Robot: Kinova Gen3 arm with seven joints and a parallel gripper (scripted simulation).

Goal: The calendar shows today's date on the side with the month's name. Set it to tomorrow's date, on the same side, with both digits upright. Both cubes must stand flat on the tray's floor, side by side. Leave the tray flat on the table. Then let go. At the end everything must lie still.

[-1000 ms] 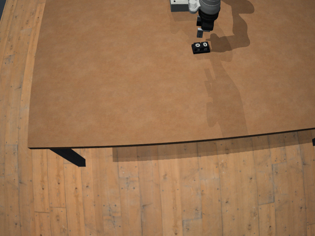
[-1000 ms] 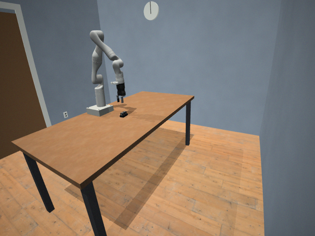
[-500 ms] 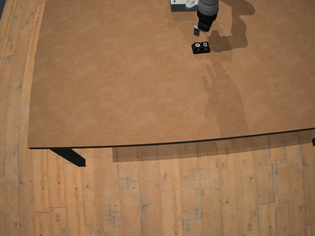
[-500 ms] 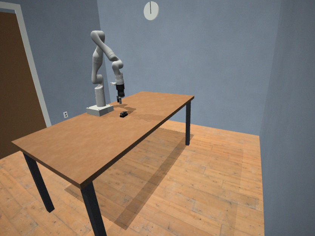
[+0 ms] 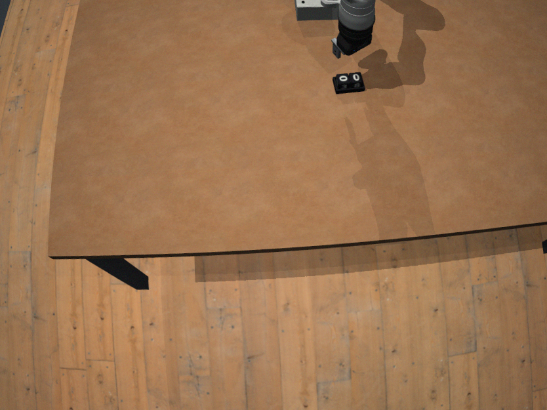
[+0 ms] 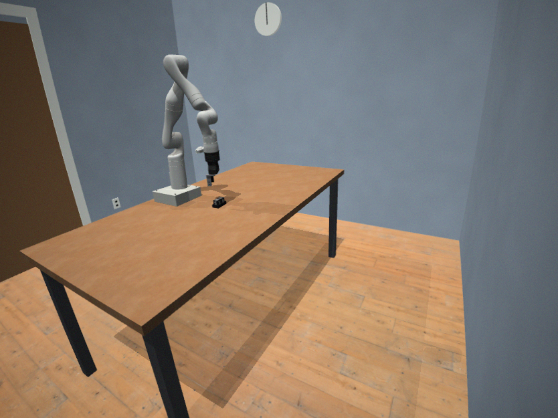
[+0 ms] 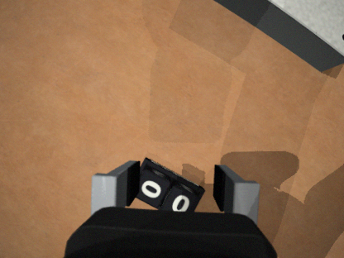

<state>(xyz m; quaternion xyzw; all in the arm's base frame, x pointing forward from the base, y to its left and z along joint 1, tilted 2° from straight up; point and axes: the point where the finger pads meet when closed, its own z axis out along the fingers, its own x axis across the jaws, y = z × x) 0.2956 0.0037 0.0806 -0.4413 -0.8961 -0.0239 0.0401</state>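
Right now my hand is 30 mm short of the black tray, 20 mm to the right of it and 130 mm above it.
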